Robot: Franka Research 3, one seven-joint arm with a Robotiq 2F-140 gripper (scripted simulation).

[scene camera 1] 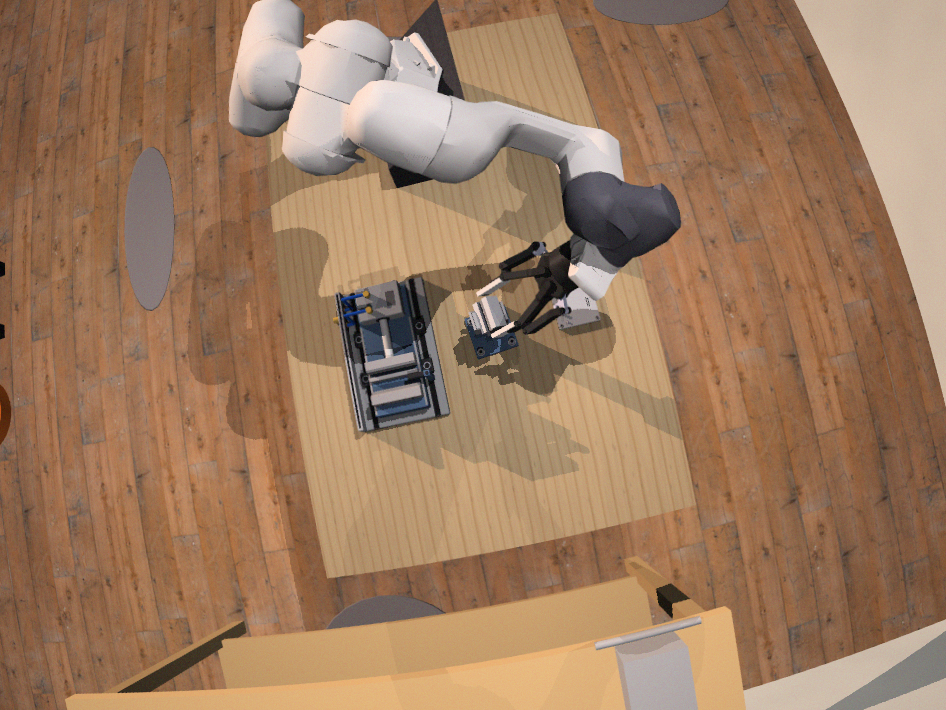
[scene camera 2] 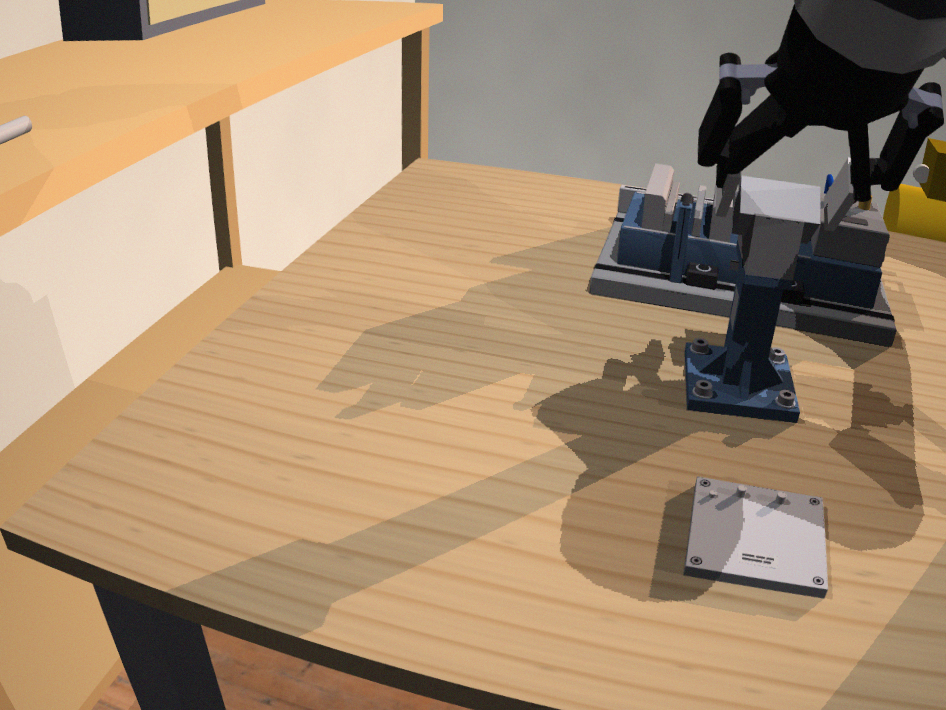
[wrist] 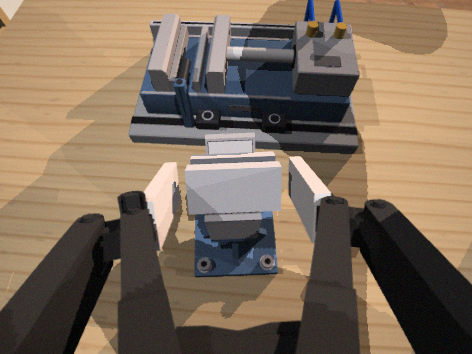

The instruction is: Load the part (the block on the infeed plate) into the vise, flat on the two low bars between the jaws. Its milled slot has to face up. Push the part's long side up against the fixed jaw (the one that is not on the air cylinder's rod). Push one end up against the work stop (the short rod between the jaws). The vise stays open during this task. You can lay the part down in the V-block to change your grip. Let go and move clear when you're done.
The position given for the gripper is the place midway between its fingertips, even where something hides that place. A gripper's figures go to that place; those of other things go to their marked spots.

Scene:
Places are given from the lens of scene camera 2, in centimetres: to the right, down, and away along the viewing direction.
gripper (scene camera 2: 775, 206): 22, -11, 60
part (scene camera 2: 755, 195): 20, -11, 59
fixed jaw (scene camera 2: 657, 193): 18, -15, 80
infeed plate (scene camera 2: 794, 531): 21, 11, 52
The marked spots on the fixed jaw and the infeed plate are 38 cm apart.

